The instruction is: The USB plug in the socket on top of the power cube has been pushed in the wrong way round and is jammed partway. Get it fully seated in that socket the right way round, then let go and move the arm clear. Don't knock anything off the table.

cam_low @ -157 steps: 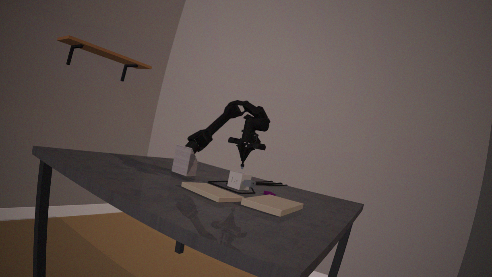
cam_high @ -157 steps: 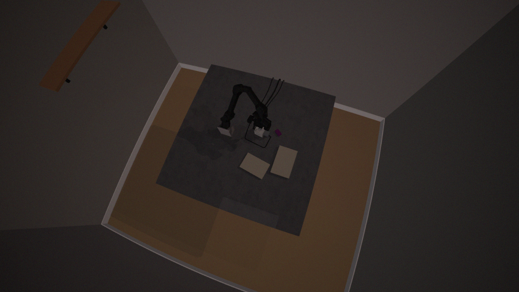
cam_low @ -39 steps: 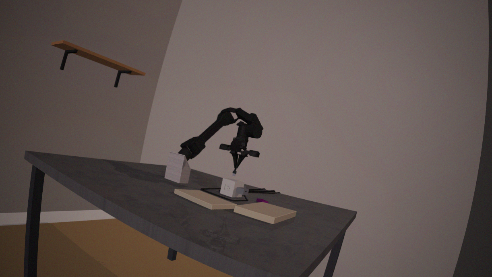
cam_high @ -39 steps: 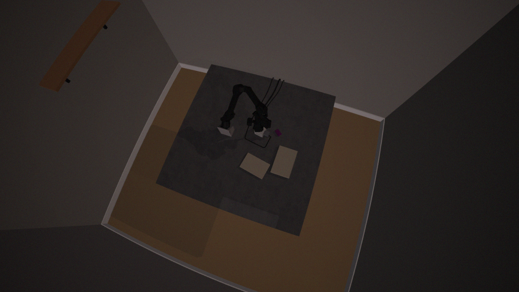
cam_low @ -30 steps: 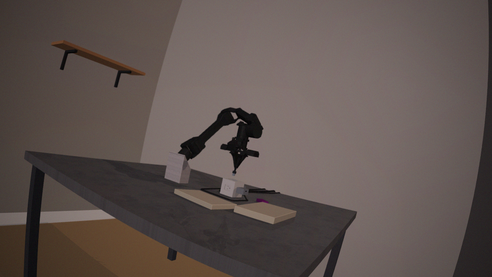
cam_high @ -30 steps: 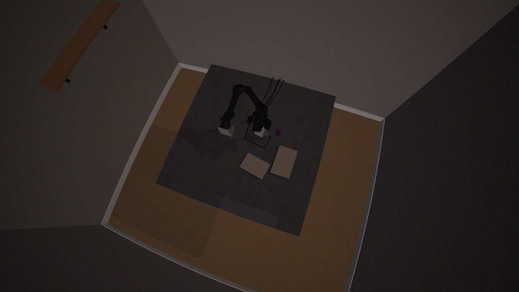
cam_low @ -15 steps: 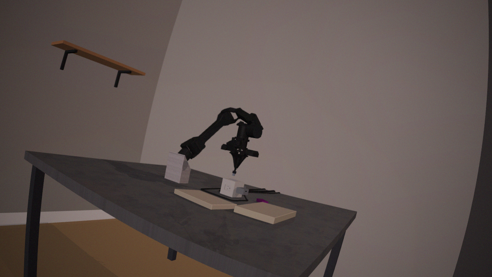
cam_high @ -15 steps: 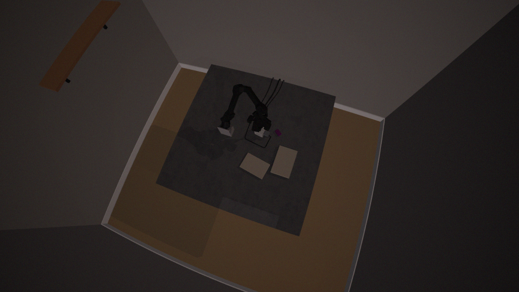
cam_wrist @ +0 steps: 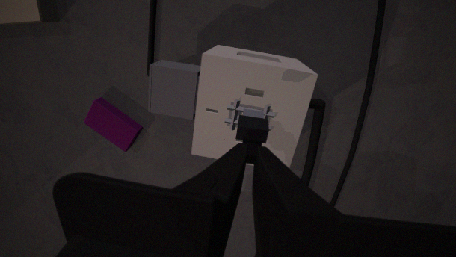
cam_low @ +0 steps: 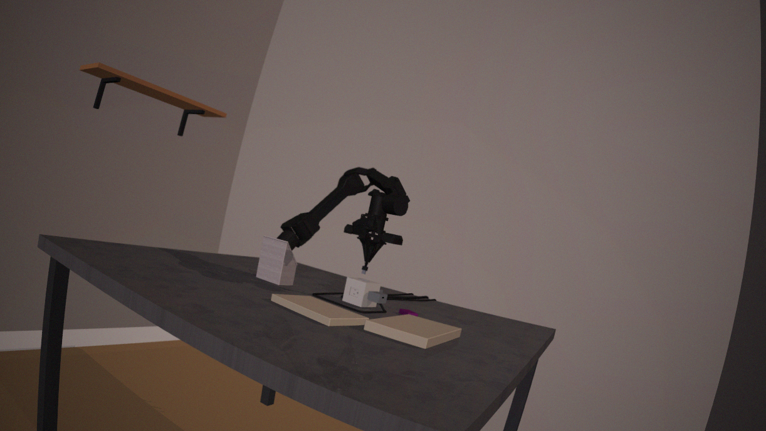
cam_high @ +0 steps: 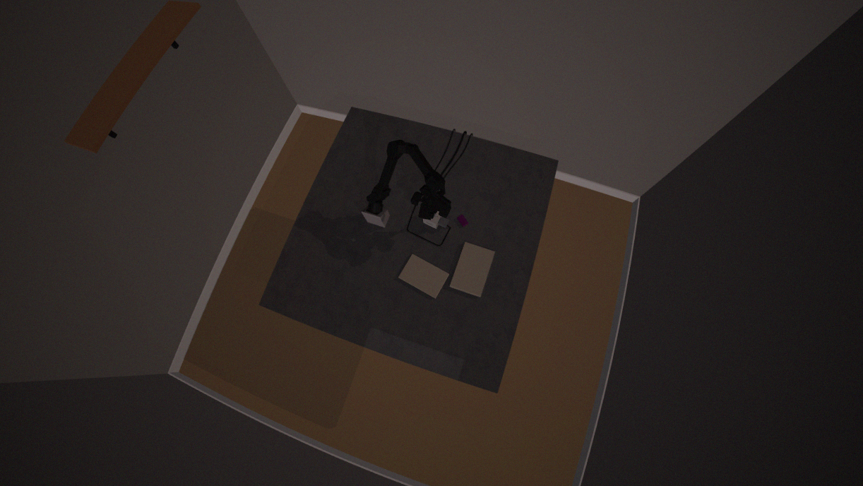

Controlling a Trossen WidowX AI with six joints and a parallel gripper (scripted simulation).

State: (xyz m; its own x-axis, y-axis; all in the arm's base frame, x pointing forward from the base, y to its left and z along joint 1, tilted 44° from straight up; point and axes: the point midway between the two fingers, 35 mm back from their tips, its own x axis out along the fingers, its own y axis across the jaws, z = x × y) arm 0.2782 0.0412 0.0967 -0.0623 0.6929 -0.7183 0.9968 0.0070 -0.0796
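Right now the usb plug is 20 mm below my gripper tip. Round my gripper tip: small purple block (150 mm ahead, 60 mm to the left, 130 mm below).
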